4 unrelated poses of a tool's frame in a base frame.
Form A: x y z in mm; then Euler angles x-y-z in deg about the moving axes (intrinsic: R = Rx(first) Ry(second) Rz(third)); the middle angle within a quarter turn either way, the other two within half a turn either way.
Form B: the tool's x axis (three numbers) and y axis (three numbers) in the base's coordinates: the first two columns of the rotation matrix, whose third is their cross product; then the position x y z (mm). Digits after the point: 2 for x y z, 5 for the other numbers.
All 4 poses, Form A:
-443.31 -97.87 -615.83 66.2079 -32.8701 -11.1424
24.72 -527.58 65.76 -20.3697 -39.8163 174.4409
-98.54 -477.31 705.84 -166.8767 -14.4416 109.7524
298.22 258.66 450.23 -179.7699 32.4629 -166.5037
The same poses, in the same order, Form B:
0.82407 -0.56521 0.03800 0.16231 0.29985 0.94008 -443.31 -97.87 -615.83
-0.76449 -0.13102 -0.63118 -0.07441 -0.95465 0.28829 24.72 -527.58 65.76
-0.32728 -0.93572 -0.13161 -0.91142 0.27584 0.30532 -98.54 -477.31 705.84
-0.82044 0.23548 -0.52099 0.19691 0.97187 0.12917 298.22 258.66 450.23

